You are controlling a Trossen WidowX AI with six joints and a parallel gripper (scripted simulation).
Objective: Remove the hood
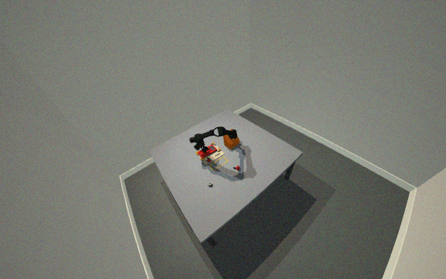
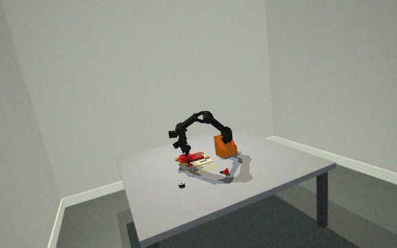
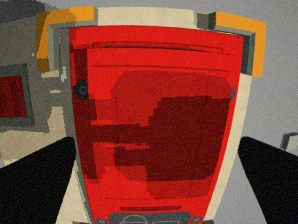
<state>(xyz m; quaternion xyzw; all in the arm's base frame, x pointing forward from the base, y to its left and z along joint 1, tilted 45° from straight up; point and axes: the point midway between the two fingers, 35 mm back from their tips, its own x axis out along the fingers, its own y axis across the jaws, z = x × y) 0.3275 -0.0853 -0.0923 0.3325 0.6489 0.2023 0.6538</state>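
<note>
Now: the red hood 1 cm below my gripper tip. The rest, counted from my gripper tip: black wheel 35 cm to the left, 21 cm ahead, 4 cm below; then thin white piece 19 cm to the right, 6 cm behind, 5 cm below.
</note>
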